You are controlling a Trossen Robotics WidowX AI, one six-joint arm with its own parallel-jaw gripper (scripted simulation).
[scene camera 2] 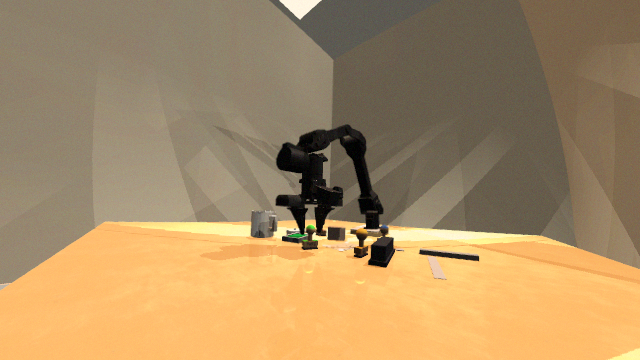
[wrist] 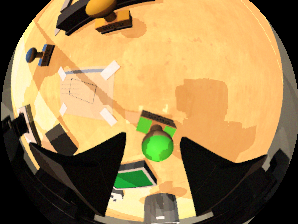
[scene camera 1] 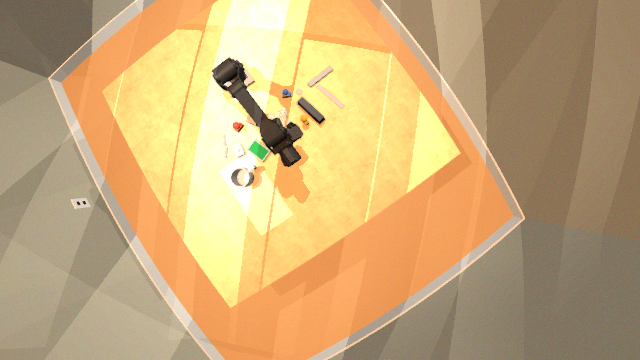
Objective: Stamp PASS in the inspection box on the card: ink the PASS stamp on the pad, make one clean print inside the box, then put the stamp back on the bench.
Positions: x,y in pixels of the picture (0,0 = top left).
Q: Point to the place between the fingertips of the gripper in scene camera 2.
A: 310,233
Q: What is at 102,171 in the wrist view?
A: The gripper.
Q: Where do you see a green ink pad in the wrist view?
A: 136,175
